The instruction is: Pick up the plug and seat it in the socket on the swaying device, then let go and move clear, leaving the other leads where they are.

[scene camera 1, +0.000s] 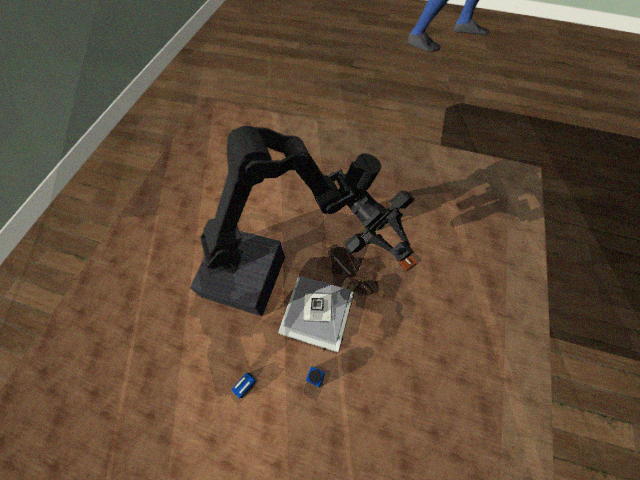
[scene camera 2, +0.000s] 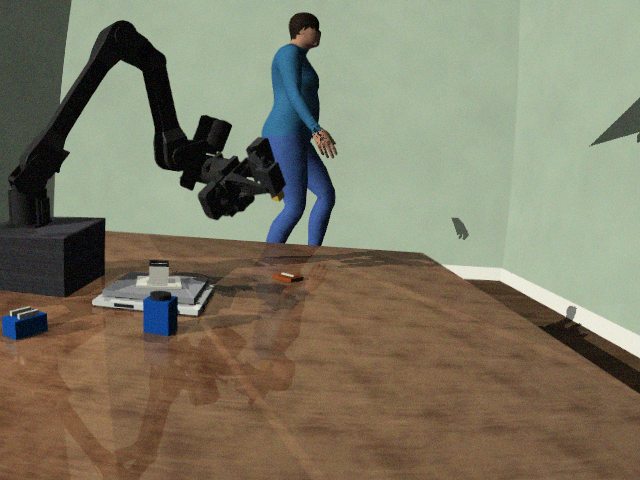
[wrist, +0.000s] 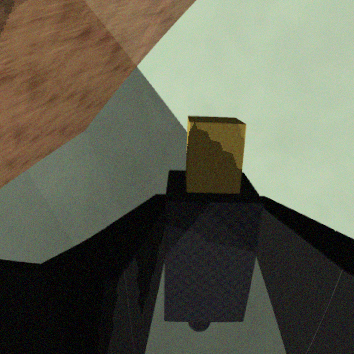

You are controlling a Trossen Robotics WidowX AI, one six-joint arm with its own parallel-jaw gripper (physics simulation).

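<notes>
The plug shows a gold, boxy tip [scene camera 2: 278, 196] [wrist: 215, 157] and, in the wrist view, a dark patterned body between the fingers. My gripper [scene camera 1: 403, 251] [scene camera 2: 271, 183] [wrist: 209, 207] is shut on it and holds it high above the table, tilted. The plug is not discernible in scene camera 1. The device [scene camera 1: 338, 311] [scene camera 2: 117, 292] is a grey and white slab on the table, in front of the arm's base in scene camera 2. A pale upright socket [scene camera 1: 317, 303] [scene camera 2: 158, 273] stands on its middle with a dark opening on top. The gripper is well apart from it.
An orange connector [scene camera 1: 408, 262] [scene camera 2: 287, 277] lies on the table beyond the device. A blue block with a round black top [scene camera 1: 315, 376] [scene camera 2: 160, 315] and a blue block with two pale bars [scene camera 1: 243, 385] [scene camera 2: 24, 325] stand nearer. A person [scene camera 2: 294, 103] stands beyond the table.
</notes>
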